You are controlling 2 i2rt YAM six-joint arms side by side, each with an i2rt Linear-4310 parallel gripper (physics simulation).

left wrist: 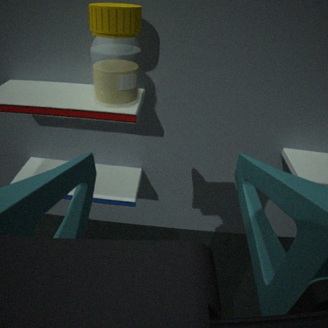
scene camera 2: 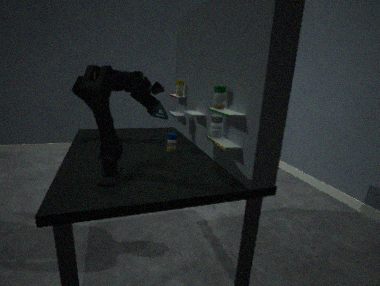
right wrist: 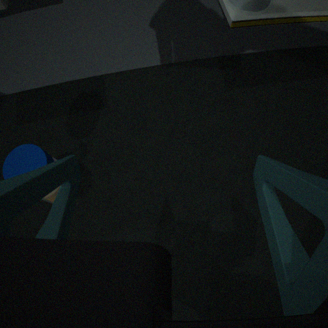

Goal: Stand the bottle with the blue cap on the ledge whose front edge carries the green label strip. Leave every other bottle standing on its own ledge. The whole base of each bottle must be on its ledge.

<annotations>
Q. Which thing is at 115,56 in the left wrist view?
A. A yellow-capped bottle.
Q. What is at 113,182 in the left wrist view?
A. A blue-strip ledge.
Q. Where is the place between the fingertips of the left gripper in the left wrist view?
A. At 165,163
</annotations>
